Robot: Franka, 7 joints.
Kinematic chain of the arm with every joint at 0, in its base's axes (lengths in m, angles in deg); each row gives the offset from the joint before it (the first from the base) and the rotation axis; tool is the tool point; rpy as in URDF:
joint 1: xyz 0 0 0.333 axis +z
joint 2: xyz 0 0 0 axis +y
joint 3: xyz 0 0 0.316 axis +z
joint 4: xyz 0.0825 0 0 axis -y
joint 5: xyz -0.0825 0 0.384 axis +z
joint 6: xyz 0 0 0 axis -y
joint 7: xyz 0.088 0 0 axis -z
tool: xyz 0 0 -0.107 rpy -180 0 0
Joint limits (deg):
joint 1: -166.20..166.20
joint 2: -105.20..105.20
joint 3: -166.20..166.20
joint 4: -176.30..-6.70
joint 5: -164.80..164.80
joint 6: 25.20..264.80
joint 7: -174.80..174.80
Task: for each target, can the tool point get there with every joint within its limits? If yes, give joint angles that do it. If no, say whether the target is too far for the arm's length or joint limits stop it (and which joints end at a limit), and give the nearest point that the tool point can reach.
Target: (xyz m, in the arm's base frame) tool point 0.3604 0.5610 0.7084
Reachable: yes | joints 73.52 57.57 -54.13 -37.07 39.37 227.94 83.83
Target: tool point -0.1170 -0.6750 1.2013
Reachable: no: too far | nearest point -0.0908 -0.5236 1.0065 | short by 0.248 m
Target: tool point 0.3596 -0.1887 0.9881
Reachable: yes | joints 2.72 13.19 -51.66 -55.47 -9.44 227.88 93.45
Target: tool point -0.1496 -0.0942 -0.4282
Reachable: no: joint limits stop it (at a limit: joint 2) | nearest point -0.1610 -0.1014 -0.3526 | short by 0.077 m
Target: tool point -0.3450 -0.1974 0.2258
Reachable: yes | joints -72.78 59.98 -88.72 -139.85 73.86 67.45 -53.57
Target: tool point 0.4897 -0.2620 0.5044
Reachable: yes | joints -6.51 10.73 -13.22 -95.32 136.08 211.19 -61.18
